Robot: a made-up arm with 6 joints. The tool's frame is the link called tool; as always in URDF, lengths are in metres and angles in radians. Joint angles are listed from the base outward.
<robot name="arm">
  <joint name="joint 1" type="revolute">
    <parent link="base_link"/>
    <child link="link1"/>
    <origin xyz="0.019 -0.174 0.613"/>
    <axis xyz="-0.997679 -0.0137 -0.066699"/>
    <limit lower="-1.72" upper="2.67"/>
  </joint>
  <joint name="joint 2" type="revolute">
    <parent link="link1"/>
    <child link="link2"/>
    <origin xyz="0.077 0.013 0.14"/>
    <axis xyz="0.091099 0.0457 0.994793"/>
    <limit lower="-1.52" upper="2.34"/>
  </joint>
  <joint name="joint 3" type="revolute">
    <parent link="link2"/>
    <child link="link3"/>
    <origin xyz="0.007 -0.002 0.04"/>
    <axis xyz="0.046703 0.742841 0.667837"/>
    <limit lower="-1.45" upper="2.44"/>
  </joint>
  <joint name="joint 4" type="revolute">
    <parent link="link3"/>
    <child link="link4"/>
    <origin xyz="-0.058 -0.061 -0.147"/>
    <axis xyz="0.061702 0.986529 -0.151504"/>
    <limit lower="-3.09" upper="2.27"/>
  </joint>
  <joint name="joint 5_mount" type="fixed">
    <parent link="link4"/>
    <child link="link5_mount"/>
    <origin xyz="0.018 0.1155 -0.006"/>
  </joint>
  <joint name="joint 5" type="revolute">
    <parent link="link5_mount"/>
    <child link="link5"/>
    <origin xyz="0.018 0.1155 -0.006"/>
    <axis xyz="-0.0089 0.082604 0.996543"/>
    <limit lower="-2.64" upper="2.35"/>
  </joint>
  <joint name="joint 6" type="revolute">
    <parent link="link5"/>
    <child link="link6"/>
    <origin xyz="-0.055 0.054 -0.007"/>
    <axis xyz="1 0 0"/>
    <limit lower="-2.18" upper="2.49"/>
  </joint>
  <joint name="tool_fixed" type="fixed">
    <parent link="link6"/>
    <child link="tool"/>
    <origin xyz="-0.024 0.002 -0.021" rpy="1.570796 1.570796 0"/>
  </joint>
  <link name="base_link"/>
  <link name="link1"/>
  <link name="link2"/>
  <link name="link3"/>
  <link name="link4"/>
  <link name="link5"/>
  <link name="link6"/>
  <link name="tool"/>
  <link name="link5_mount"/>
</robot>
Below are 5 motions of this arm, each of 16 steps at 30 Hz.
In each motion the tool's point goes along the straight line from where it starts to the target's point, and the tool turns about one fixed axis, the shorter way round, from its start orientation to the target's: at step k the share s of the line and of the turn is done. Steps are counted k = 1, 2, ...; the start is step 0. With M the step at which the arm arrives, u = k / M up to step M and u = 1 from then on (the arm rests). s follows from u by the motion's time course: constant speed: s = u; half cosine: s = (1 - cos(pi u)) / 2; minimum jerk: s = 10 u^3 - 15 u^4 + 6 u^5.
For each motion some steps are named. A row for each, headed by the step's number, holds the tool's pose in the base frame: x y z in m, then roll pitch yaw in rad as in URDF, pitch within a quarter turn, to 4 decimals.
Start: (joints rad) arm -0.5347 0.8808 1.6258 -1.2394 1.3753 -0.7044
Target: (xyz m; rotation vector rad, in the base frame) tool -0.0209 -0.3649 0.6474 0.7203 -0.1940 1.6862
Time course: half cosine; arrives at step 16
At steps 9, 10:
9: 0.0058 -0.3958 0.6548 0.3197 -0.3096 1.8592
10: -0.0004 -0.3886 0.6531 0.3123 -0.3743 1.8151

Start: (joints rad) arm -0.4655 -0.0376 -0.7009 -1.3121 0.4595 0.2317
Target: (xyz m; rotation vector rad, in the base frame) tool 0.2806 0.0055 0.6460 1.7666 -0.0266 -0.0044
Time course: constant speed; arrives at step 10
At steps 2, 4, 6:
2: 0.2577 -0.0030 0.6292 1.4874 0.0484 -0.2075
4: 0.2634 -0.0009 0.6334 1.5582 0.0383 -0.1592
6: 0.2692 0.0012 0.6376 1.6285 0.0249 -0.1118

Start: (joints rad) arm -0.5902 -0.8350 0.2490 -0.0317 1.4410 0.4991
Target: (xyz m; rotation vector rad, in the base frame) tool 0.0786 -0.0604 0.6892 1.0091 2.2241 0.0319
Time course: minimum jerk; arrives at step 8
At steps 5, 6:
5: 0.0726 -0.0579 0.6963 2.7954 0.5767 2.1878
6: 0.0763 -0.0594 0.6919 2.7877 0.6002 2.1798

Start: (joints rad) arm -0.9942 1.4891 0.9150 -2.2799 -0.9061 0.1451
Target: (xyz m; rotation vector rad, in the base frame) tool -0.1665 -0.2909 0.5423 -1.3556 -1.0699 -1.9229
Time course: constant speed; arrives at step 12
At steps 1, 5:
1: -0.0800 -0.4179 0.4795 1.3796 -0.9317 3.0882
5: -0.1114 -0.3717 0.5023 1.2754 -1.0381 3.0740

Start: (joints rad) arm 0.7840 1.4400 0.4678 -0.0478 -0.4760 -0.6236
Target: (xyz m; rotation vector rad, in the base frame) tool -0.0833 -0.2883 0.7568 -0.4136 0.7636 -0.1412
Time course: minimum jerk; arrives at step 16
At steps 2, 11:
2: -0.1471 -0.2257 0.7583 -1.0630 0.3595 -1.1004
11: -0.0950 -0.2768 0.7571 -0.6878 0.6606 -0.5231

